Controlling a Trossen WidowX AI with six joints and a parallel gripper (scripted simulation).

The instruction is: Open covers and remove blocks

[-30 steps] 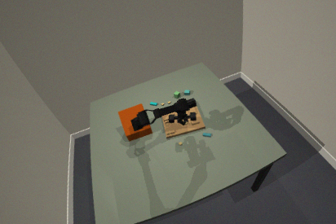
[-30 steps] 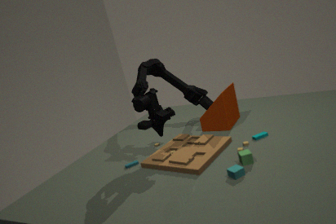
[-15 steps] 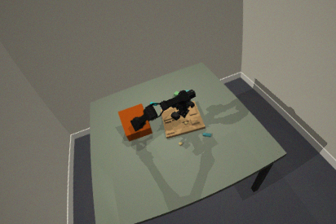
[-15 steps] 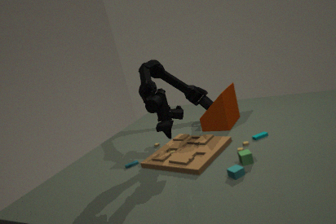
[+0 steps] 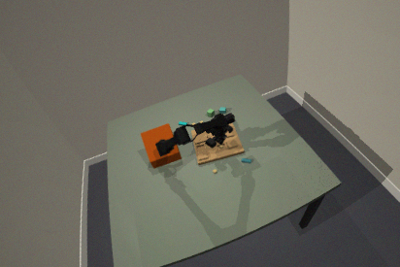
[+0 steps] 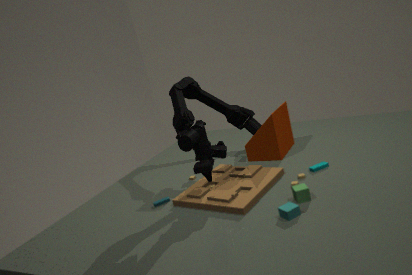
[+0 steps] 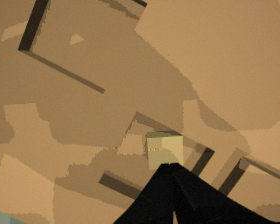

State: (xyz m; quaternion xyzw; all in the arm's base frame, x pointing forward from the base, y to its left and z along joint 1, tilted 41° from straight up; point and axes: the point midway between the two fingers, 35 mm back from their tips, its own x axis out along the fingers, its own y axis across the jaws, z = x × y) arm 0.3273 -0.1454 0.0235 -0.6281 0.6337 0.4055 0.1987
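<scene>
My gripper tip is 1 cm past the tan puzzle board, 5 cm to the right of it and 2 cm above it. The rest, counted from my gripper tip: flat teal piece: 12 cm behind, 37 cm to the left, 3 cm below; then green cube: 10 cm ahead, 33 cm to the left, 2 cm below; then teal cube: 19 cm ahead, 30 cm to the left, 2 cm below.
</scene>
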